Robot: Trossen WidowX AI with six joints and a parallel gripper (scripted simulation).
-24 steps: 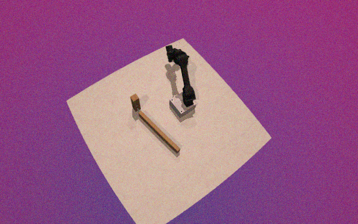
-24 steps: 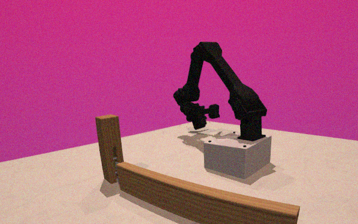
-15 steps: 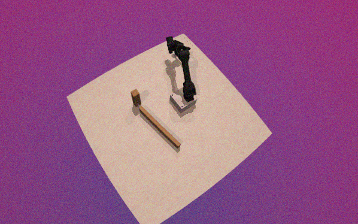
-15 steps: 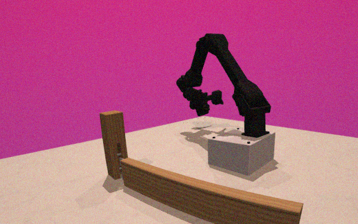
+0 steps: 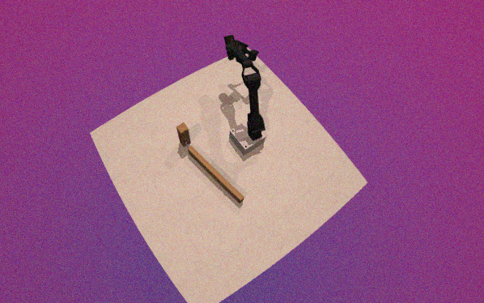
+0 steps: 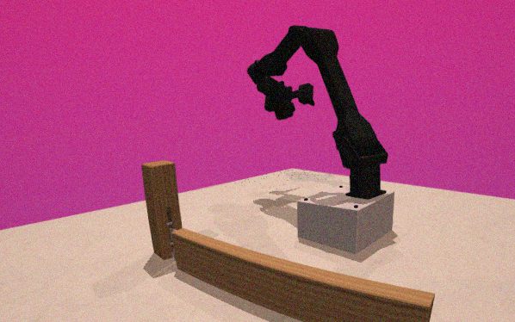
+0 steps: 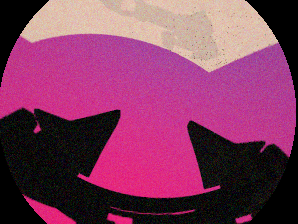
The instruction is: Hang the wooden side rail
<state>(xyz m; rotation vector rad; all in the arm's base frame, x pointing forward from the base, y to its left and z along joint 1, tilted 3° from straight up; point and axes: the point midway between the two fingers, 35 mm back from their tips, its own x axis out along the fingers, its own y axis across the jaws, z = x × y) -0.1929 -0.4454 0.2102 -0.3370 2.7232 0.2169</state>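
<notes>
The wooden headboard post is 59 cm ahead of my gripper tip, 30 cm to the left of it and 18 cm below it.
</notes>
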